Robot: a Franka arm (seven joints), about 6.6 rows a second.
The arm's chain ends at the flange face. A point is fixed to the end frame.
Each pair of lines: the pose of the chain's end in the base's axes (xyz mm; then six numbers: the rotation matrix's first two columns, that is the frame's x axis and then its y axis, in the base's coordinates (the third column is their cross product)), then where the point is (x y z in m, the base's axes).
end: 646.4 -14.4 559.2 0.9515 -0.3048 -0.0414 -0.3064 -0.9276 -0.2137
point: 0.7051 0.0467 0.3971
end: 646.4 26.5 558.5 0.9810 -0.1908 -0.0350 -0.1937 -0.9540 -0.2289
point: 0.6991 0.0963 0.3978
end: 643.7 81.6 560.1 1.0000 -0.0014 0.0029 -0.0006 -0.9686 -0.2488
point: 0.6883 0.1633 0.4026
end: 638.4 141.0 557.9 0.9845 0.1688 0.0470 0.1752 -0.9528 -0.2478
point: 0.6752 0.2302 0.4025
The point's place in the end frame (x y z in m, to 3 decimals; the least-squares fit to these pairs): 0.044 -0.040 0.173
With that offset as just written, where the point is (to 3 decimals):
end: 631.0 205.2 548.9 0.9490 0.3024 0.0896 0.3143 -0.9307 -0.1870
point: 0.665 0.291 0.391
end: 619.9 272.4 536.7 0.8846 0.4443 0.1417 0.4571 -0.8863 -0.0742
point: 0.657 0.350 0.375
